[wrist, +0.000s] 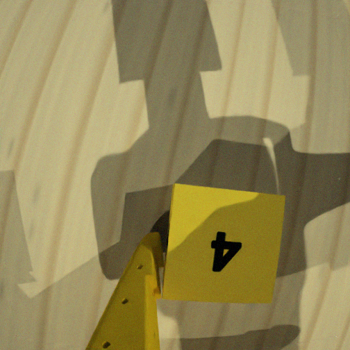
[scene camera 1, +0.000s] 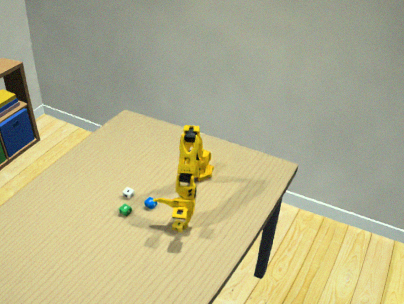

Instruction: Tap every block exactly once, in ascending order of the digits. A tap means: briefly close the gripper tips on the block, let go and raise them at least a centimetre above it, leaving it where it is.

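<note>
A yellow block (wrist: 225, 245) with a 4 on top lies on the table in the wrist view, close beside the inner side of the gripper's notched jaw (wrist: 142, 285). In the scene view I cannot tell the yellow block from the yellow gripper. My gripper (scene camera 1: 167, 214) is fully open; the moving jaw is out of the wrist picture, and in the scene view it points left above the table near the blue block. A blue block (scene camera 1: 150, 203), a white block (scene camera 1: 128, 192) and a green block (scene camera 1: 125, 210) stand left of the gripper. Their digits are too small to read.
The wooden table (scene camera 1: 90, 240) carries the arm and blocks. Its right edge drops to the floor beyond the arm. The arm's shadows fall on the table around the yellow block. A shelf unit (scene camera 1: 31, 112) stands at the far left, away from the table.
</note>
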